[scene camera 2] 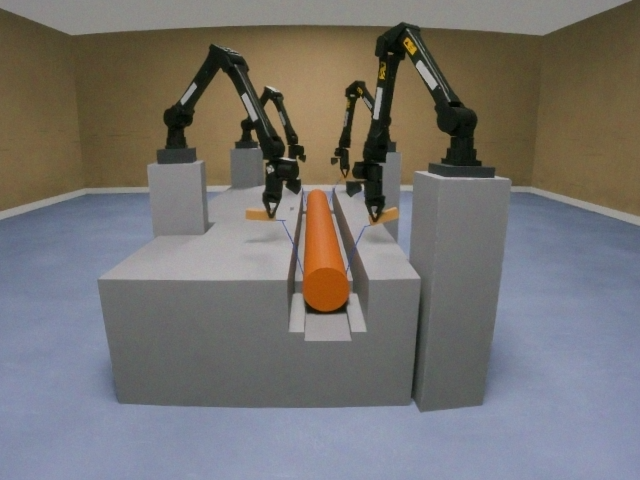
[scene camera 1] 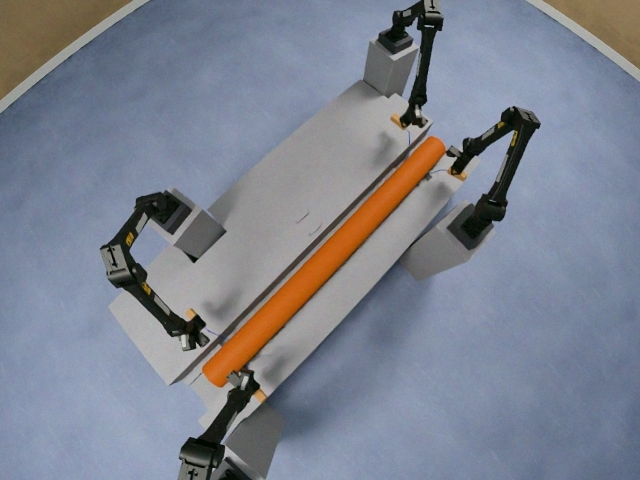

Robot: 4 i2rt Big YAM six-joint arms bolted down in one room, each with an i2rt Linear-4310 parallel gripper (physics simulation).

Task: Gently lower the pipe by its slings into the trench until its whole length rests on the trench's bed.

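Observation:
The orange pipe lies lengthwise between the trench walls, low over the grey bed. A dark shadow shows under its near end in scene camera 2; contact with the bed cannot be told. Thin blue slings run from its sides to orange handles. In scene camera 1, the left gripper, bottom gripper, right gripper and top gripper are at handles. In scene camera 2, the near left gripper and near right gripper look shut on handles; the far left fingertips are hidden.
The grey block has a wide top on one side of the trench and a narrow one on the other. Grey pedestals carry the arms beside it. Two small thin marks show on the wide top in scene camera 1.

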